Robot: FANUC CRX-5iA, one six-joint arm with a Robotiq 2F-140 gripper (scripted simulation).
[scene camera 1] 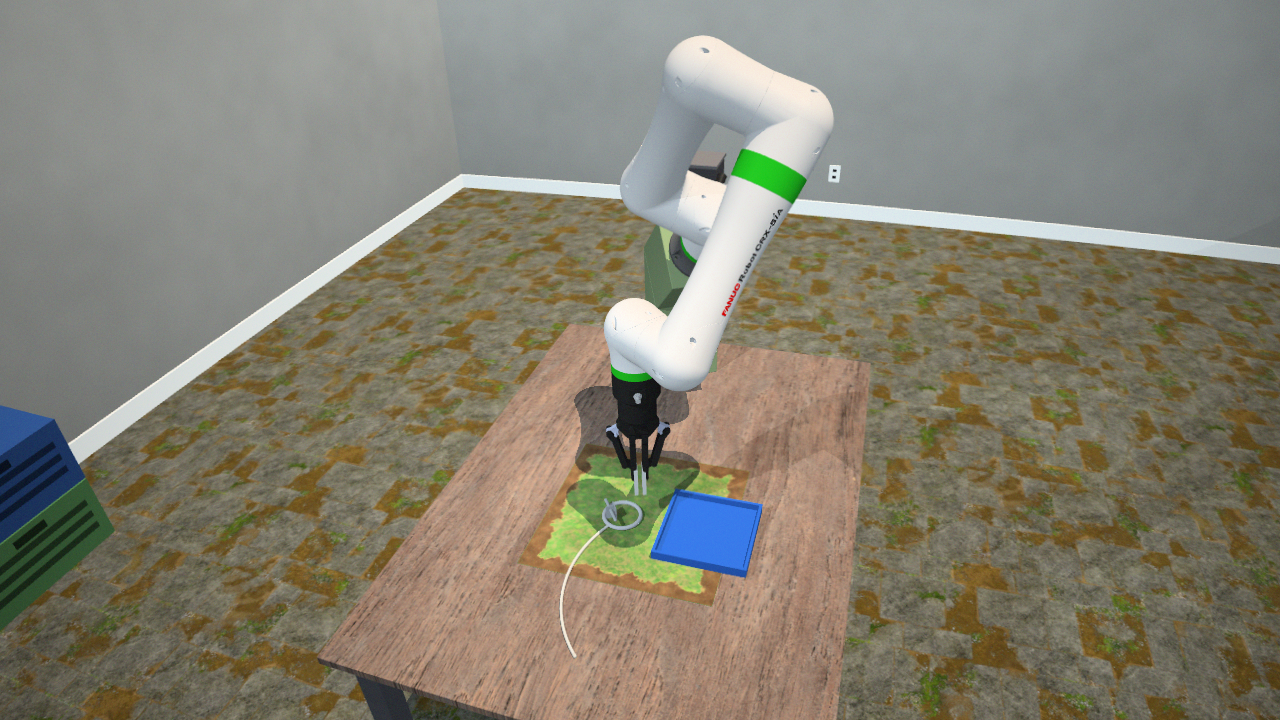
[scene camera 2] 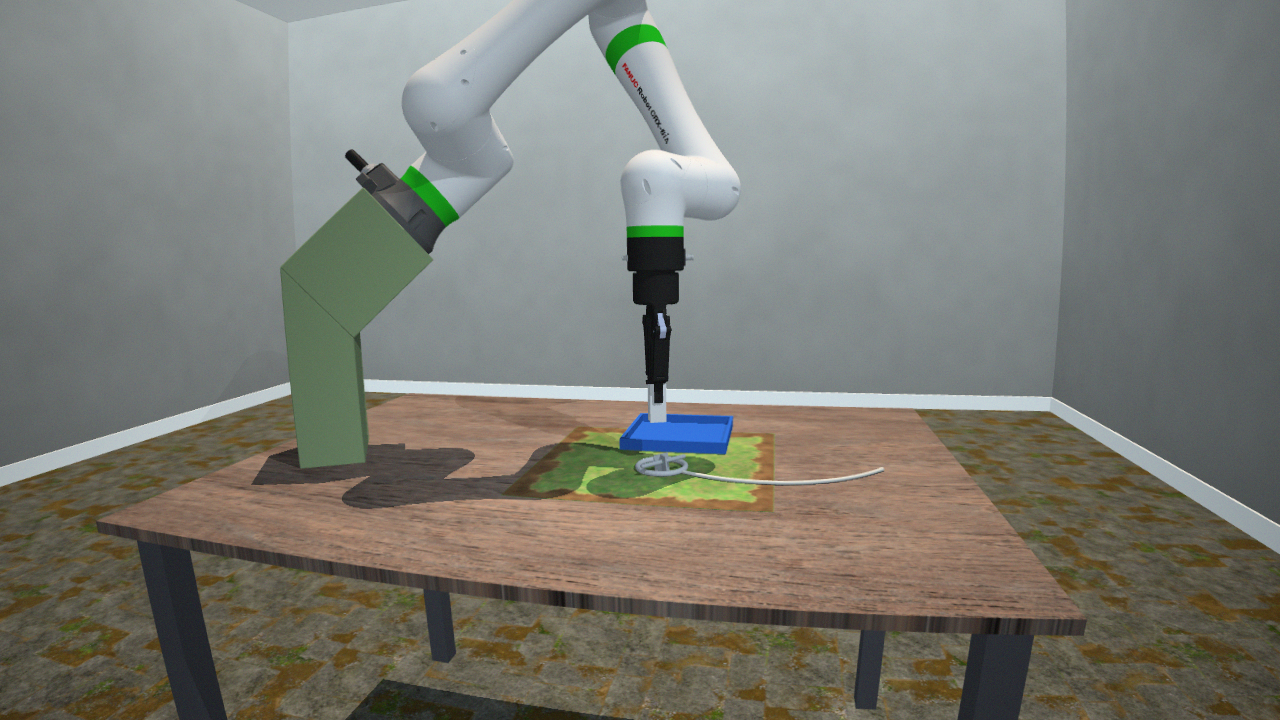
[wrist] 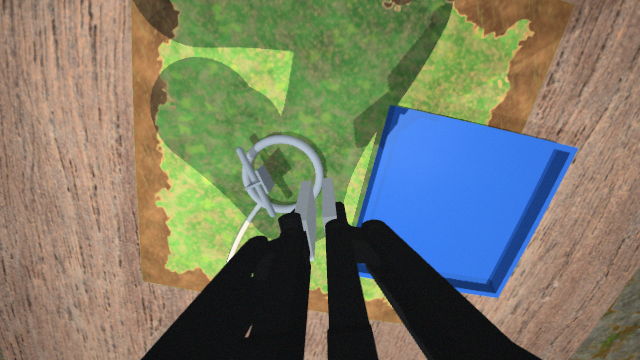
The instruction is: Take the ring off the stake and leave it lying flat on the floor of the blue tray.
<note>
In view: my gripper (scene camera 2: 657, 420), a blue tray (scene camera 1: 719, 531), a grey stake (wrist: 261, 176) and a mat (scene camera 1: 618, 557).
The blue tray shows as well in scene camera 2 (scene camera 2: 680, 433) and in the wrist view (wrist: 468, 202). My gripper shows as well in scene camera 1 (scene camera 1: 640, 490) and in the wrist view (wrist: 319, 195). The mat shows as well in scene camera 2 (scene camera 2: 587, 465) and in the wrist view (wrist: 203, 85).
</note>
